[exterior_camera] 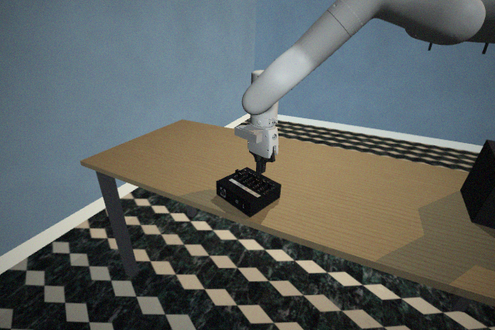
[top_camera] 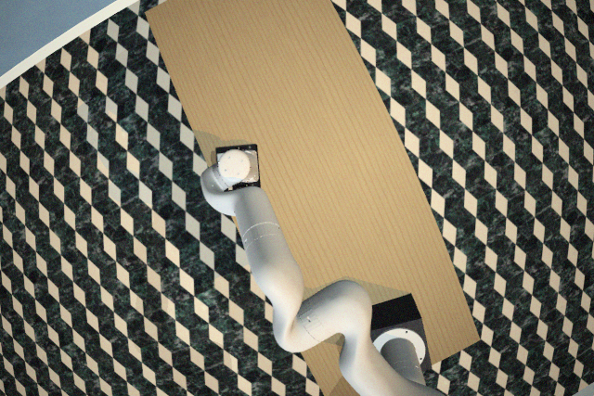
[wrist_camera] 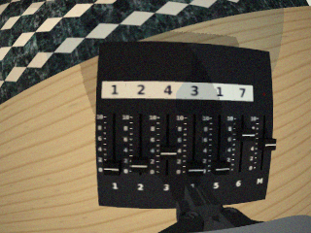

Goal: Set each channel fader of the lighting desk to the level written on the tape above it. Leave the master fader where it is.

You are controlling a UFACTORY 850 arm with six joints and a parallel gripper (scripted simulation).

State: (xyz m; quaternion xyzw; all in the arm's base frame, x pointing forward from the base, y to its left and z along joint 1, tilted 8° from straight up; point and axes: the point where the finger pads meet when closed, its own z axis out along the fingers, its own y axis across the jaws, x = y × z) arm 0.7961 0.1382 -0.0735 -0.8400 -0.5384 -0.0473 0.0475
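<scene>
The master fader lies 80 mm ahead of my hand, 30 mm below it and 10 mm to the left of it.
</scene>
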